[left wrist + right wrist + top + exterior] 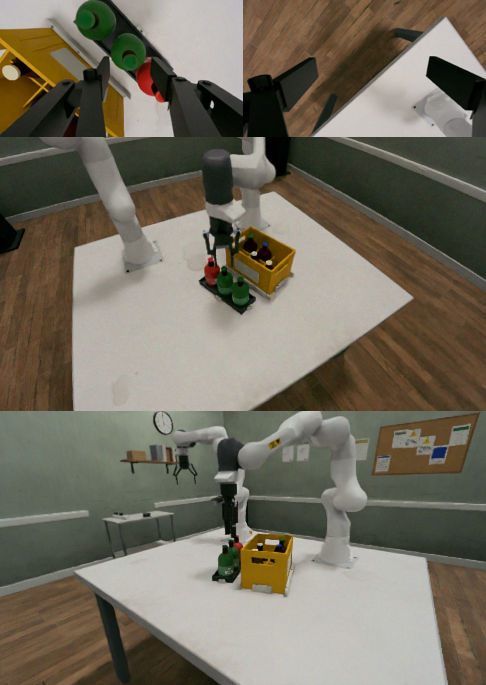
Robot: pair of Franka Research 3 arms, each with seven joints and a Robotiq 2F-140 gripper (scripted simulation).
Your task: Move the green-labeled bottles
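Note:
Now: the red bottle 13 cm below my left hand, 8 cm behind it and 3 cm to the right of it. The rest, counted from my left hand: tray (20 cm below); then blue-capped bottle (24 cm to the left, 12 cm below, 6 cm behind); then yellow crate (20 cm to the left, 13 cm below, 4 cm behind).

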